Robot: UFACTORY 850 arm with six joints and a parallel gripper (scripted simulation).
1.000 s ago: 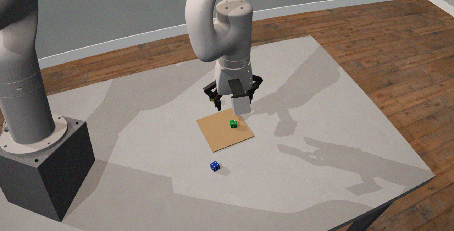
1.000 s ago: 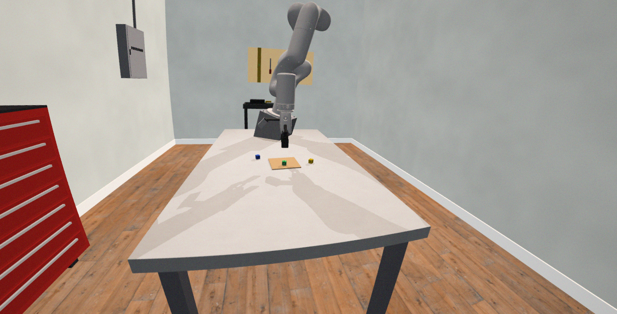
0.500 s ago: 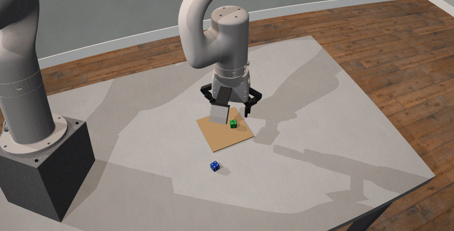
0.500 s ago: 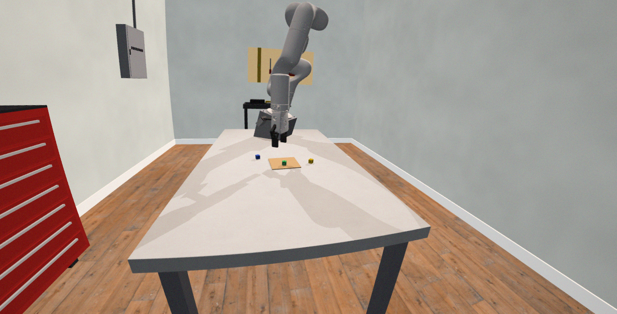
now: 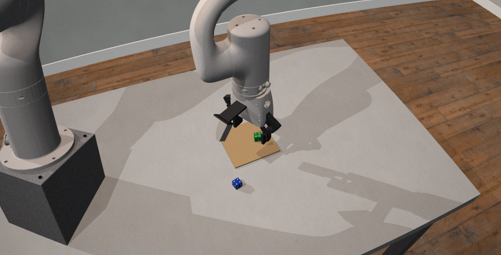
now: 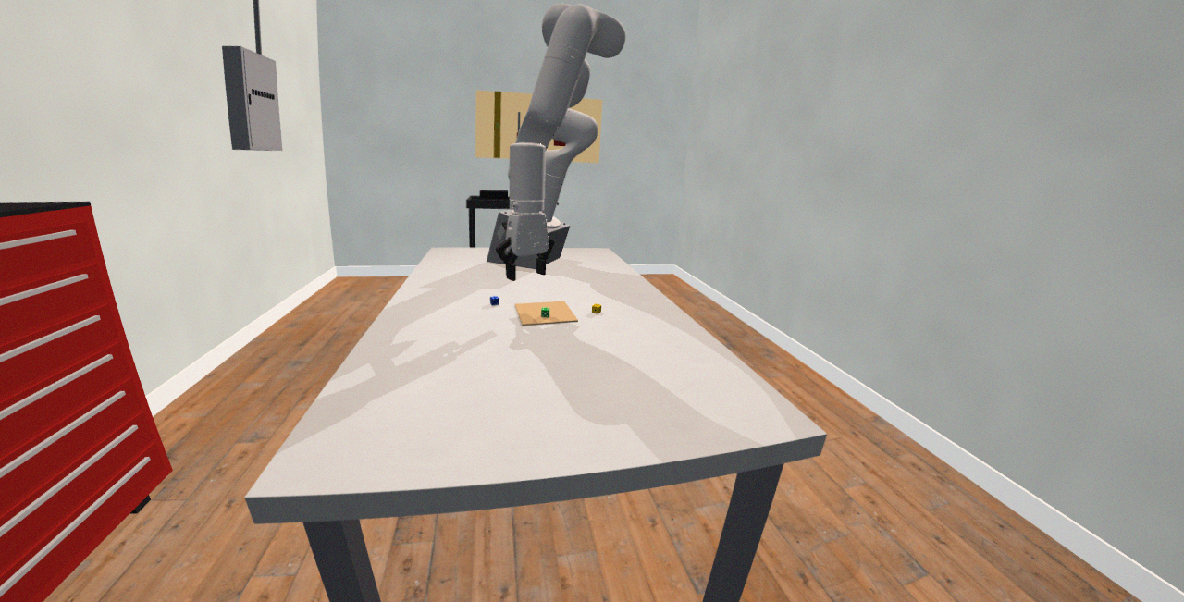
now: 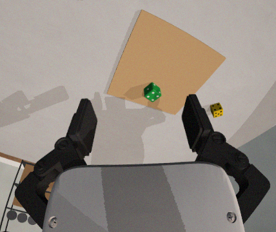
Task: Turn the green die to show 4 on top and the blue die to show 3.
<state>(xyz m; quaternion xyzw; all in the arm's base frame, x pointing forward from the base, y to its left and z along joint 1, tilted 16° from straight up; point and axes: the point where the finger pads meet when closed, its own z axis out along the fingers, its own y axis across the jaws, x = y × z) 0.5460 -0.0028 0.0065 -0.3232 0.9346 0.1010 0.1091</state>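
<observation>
My hand is 6 cm past the blue die, 9 cm to the left of it and 10 cm above it. The rest, counted from my hand: tan mat 5 cm to the left, 11 cm below; then yellow die 1 cm behind, 19 cm to the left, 10 cm below; then green die 3 cm ahead, 5 cm to the left, 9 cm below.
</observation>
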